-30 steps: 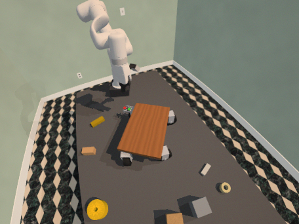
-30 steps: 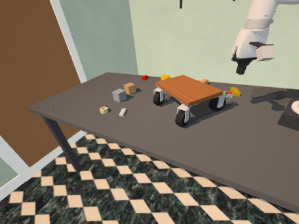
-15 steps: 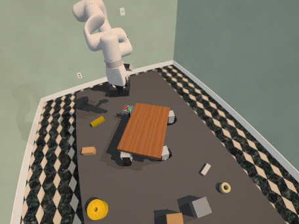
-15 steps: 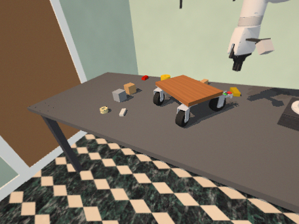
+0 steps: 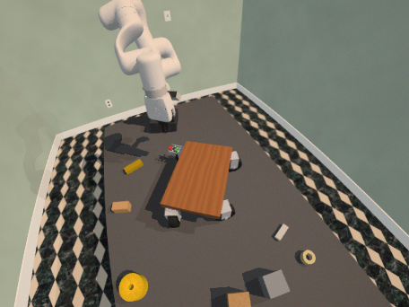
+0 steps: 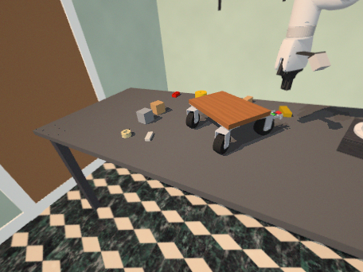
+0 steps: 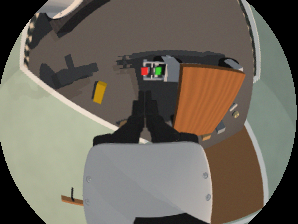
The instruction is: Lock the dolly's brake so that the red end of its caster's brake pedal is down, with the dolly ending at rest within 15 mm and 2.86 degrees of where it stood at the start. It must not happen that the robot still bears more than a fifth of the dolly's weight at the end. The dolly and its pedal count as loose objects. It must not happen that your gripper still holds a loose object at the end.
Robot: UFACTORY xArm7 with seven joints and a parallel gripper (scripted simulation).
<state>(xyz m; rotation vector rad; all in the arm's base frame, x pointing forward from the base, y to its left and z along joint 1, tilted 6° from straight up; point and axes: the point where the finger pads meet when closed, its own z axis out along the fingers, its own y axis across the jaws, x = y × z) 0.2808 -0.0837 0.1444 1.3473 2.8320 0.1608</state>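
Now: the brake pedal 10 mm ahead of my hand, 10 mm to the left of it and 120 mm below it. The rest, counted from my hand: white block (530 mm ahead, 190 mm to the left, 200 mm below); then tan cube (620 mm ahead, 80 mm to the right, 180 mm below); then yellow block (60 mm behind, 190 mm to the right, 200 mm below).
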